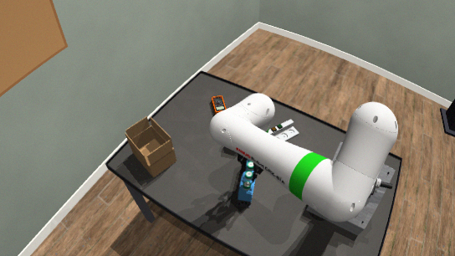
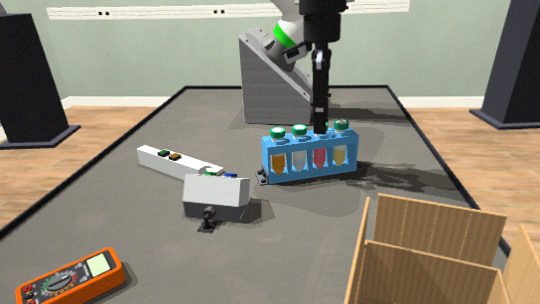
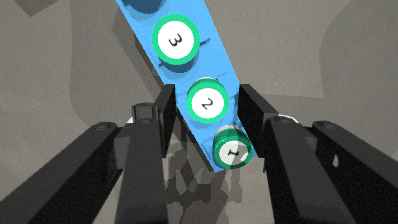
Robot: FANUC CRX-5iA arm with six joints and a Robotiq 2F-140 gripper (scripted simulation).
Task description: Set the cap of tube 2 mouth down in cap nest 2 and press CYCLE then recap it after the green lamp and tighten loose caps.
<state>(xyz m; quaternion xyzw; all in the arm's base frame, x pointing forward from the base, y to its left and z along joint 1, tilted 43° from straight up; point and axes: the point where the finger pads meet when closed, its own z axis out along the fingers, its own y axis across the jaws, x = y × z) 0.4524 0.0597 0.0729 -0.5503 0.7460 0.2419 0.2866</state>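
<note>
Now: the cap 2 3 cm below my hand. Also, from my hand: cap 1: 5 cm to the left, 3 cm below, 1 cm behind; cap 4: 10 cm to the right, 3 cm below, 2 cm ahead; cap 3: 5 cm to the right, 3 cm below, 1 cm ahead.
</note>
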